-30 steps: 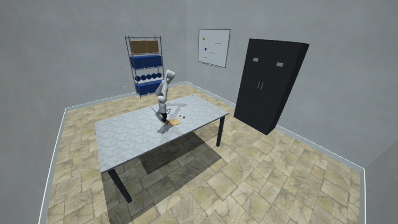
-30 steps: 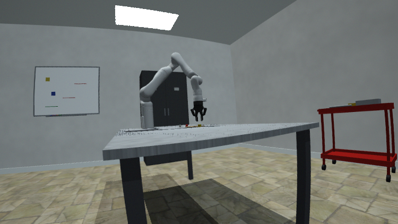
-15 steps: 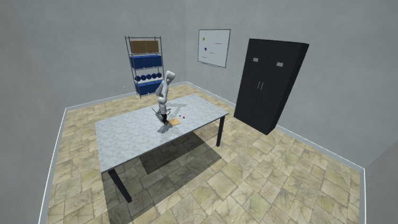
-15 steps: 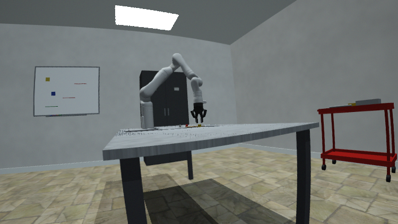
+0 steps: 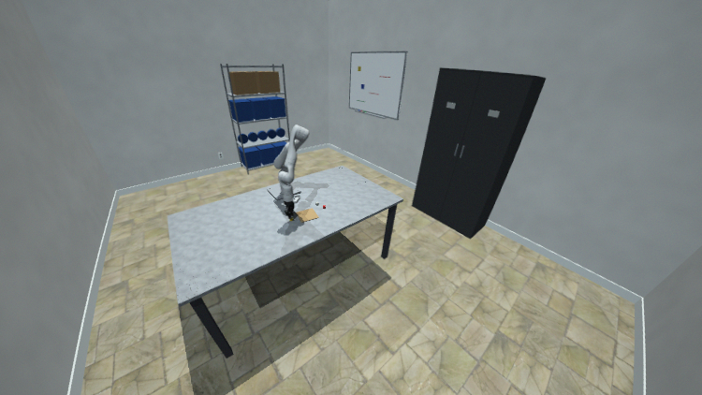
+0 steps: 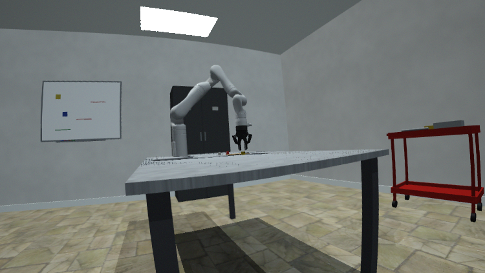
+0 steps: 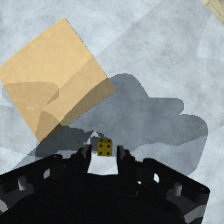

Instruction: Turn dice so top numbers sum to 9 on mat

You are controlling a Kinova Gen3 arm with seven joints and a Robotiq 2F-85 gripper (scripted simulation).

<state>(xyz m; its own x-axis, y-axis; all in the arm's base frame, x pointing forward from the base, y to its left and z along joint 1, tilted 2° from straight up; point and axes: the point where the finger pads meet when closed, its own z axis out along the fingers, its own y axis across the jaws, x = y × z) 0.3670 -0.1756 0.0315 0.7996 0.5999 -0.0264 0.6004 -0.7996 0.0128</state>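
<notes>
Right now the yellow die is 4 cm below my hand. From my hand the other things lie so: red die: 3 cm ahead, 29 cm to the left, 4 cm below; then tan mat: 2 cm ahead, 12 cm to the left, 4 cm below; then white die: 4 cm behind, 28 cm to the left, 4 cm below.
</notes>
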